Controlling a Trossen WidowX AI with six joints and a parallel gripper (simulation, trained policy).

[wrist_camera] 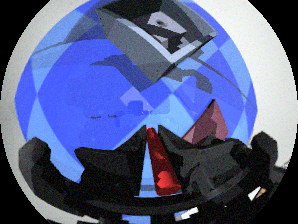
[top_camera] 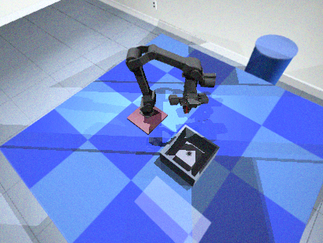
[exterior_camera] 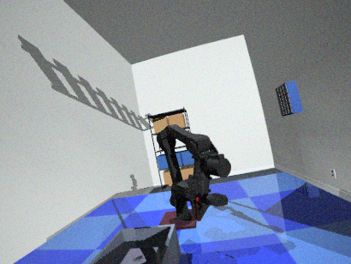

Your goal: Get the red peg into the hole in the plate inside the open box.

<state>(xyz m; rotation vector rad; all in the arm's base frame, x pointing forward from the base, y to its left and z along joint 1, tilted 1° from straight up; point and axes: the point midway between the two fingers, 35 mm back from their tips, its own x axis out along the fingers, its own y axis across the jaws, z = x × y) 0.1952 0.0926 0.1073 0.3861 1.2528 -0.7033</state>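
The pale plate lies 14 cm ahead of my gripper tip, 16 cm to the right of it and 4 cm below it. From my gripper tip the other things lie so: red peg 1 cm behind, 1 cm to the left, 3 cm above; then box 14 cm ahead, 16 cm to the right, 6 cm below.
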